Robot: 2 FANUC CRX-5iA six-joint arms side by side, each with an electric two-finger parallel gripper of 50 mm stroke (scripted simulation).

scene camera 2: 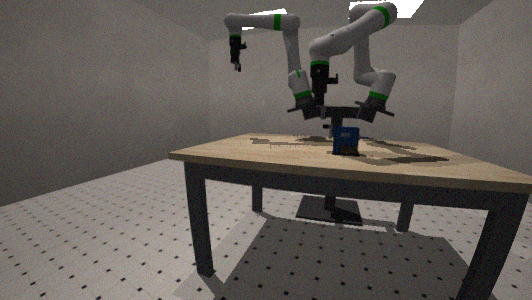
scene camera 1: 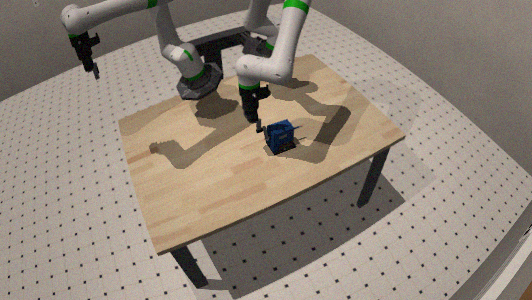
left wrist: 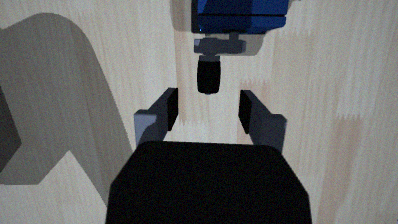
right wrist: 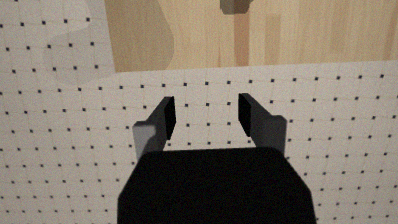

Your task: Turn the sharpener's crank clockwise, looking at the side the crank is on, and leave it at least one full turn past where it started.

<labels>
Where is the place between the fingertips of the right gripper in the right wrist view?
At 206, 108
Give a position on a black knob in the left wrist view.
At 209, 68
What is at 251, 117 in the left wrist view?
The left gripper.
</labels>
